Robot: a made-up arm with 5 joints.
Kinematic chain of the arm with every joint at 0, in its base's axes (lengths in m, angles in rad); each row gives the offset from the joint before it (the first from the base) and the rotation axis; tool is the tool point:
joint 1: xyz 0 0 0.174 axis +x
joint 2: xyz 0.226 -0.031 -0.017 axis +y
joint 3: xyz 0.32 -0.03 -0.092 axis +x
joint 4: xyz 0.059 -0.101 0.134 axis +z
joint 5: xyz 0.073 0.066 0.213 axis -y
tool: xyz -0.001 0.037 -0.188
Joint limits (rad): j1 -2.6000..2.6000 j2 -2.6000..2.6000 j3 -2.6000..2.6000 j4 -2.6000..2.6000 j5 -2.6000..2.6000
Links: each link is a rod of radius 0.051 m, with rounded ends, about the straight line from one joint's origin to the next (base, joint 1, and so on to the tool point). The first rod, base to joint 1, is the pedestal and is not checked.
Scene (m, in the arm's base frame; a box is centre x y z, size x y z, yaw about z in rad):
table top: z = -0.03
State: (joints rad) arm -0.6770 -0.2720 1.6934 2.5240 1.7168
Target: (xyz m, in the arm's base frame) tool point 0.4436 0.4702 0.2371
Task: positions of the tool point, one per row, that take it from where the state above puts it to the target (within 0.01 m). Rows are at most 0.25 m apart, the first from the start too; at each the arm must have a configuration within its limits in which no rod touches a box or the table.
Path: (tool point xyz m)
1: 0.3680 -0.2762 0.5180
2: 0.3707 -0.0495 0.6078
3: 0.3849 0.1860 0.5745
4: 0.4098 0.3716 0.4369
5: 0.4436 0.4702 0.2371

